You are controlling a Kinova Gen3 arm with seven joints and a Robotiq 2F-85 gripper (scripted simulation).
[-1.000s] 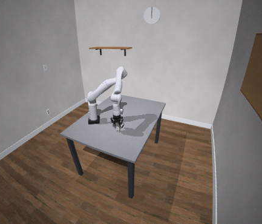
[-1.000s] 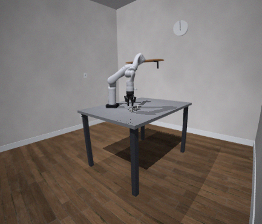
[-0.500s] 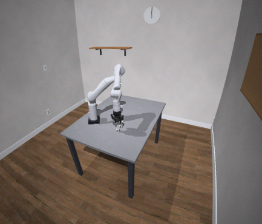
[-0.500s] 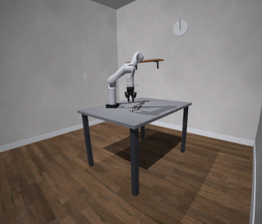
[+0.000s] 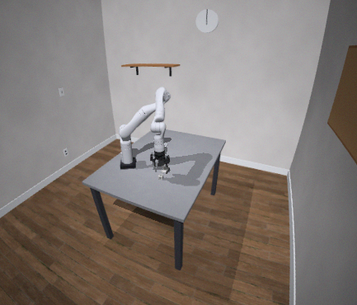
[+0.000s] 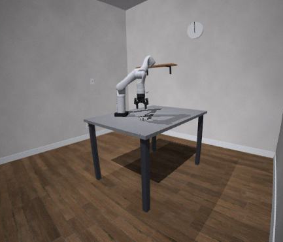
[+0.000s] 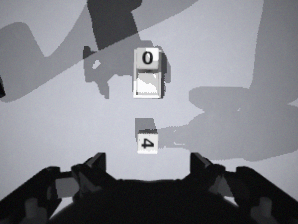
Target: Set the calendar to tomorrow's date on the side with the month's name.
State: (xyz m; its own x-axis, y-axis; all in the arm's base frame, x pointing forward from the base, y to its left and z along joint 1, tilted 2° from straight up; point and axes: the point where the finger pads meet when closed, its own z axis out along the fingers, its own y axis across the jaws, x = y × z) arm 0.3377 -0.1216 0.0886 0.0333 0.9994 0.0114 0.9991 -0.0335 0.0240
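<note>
Now: the white digit cube 10 cm below my hand. Also, from my hand: calendar tray: 11 cm to the left, 11 cm below.
</note>
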